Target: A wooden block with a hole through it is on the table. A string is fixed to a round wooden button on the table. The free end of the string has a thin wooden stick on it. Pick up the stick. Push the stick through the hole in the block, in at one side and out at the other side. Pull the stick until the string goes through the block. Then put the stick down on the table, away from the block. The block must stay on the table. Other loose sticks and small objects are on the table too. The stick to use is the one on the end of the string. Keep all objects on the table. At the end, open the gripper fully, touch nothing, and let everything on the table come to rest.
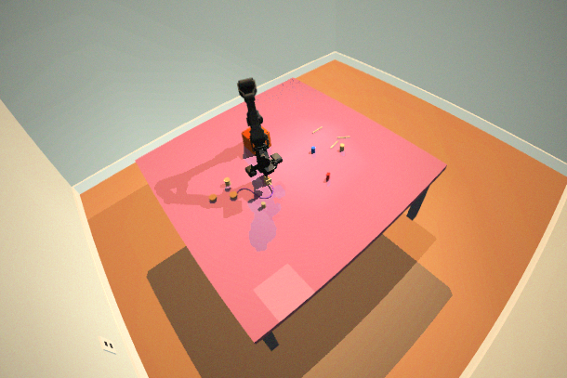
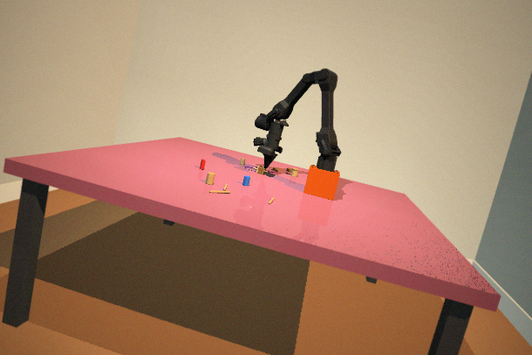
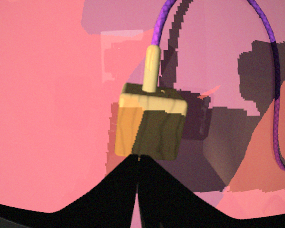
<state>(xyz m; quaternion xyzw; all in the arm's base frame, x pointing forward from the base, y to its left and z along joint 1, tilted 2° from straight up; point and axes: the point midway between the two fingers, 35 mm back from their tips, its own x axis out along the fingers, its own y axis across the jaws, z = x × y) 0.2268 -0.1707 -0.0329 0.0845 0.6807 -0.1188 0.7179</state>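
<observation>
Right now the wooden block is 2 cm ahead of my gripper tip, 1 cm to the right of it and 1 cm below it. From my gripper tip the other things lie so: round wooden button (18 cm to the right, 6 cm behind, 2 cm below); thin wooden stick (3 cm ahead, 1 cm to the right, 1 cm below); red peg (24 cm ahead, 20 cm to the left, 1 cm below).
</observation>
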